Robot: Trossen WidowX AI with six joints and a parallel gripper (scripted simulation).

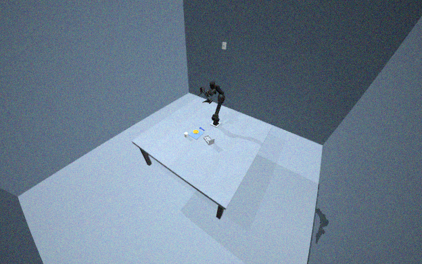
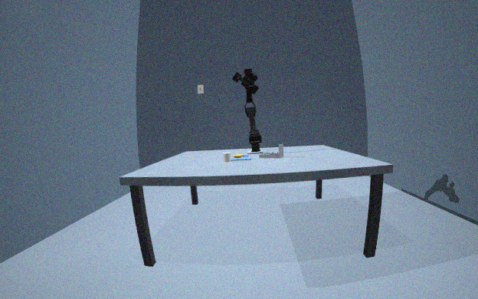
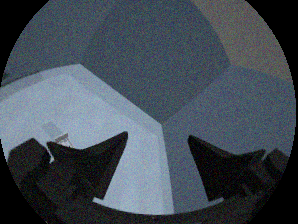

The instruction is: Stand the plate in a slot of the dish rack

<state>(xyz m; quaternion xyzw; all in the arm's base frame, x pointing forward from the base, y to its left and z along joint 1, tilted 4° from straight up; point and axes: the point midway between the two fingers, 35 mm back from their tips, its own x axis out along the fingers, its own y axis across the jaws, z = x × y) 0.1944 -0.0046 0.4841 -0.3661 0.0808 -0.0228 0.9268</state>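
Right now my gripper tip is 40 mm short of the plate, 40 mm to the left of it and 460 mm above it. From my gripper tip the other things lie so: blue spoon 60 mm behind, 40 mm to the right, 480 mm below; then blue mat 60 mm ahead, 20 mm to the right, 480 mm below; then grey dish rack 30 mm ahead, 170 mm to the left, 460 mm below.
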